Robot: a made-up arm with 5 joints. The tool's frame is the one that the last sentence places.
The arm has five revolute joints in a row. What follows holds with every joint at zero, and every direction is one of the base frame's. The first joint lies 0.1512 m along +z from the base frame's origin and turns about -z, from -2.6 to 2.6 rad. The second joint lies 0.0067 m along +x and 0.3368 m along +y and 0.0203 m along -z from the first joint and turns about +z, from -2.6 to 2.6 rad. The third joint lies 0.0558 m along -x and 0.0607 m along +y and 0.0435 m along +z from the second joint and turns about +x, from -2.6 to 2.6 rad. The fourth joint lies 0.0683 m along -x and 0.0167 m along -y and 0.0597 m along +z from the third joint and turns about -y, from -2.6 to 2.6 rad. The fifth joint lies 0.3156 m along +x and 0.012 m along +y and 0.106 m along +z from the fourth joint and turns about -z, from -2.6 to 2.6 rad. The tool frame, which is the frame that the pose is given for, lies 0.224 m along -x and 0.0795 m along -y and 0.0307 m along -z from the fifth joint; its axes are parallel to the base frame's.
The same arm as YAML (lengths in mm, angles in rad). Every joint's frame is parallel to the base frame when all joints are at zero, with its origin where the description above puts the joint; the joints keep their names.
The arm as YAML. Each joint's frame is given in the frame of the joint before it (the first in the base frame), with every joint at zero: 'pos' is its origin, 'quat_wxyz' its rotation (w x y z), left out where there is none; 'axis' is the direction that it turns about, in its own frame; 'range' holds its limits. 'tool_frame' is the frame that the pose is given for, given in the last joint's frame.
length_unit: mm
angle_unit: rad
joints:
  - joint: joint 1
    pos: [0.0, 0.0, 151.2]
    axis: [0.0, 0.0, -1.0]
    range: [-2.6, 2.6]
  - joint: joint 2
    pos: [6.7, 336.8, -20.3]
    axis: [0.0, 0.0, 1.0]
    range: [-2.6, 2.6]
  - joint: joint 3
    pos: [-55.8, 60.7, 43.5]
    axis: [1.0, 0.0, 0.0]
    range: [-2.6, 2.6]
  - joint: joint 4
    pos: [-68.3, -16.7, 59.7]
    axis: [0.0, -1.0, 0.0]
    range: [-2.6, 2.6]
  - joint: joint 5
    pos: [315.6, 12.0, 106.0]
    axis: [0.0, 0.0, -1.0]
    range: [-2.6, 2.6]
tool_frame:
  pos: [-224.0, -79.5, -30.7]

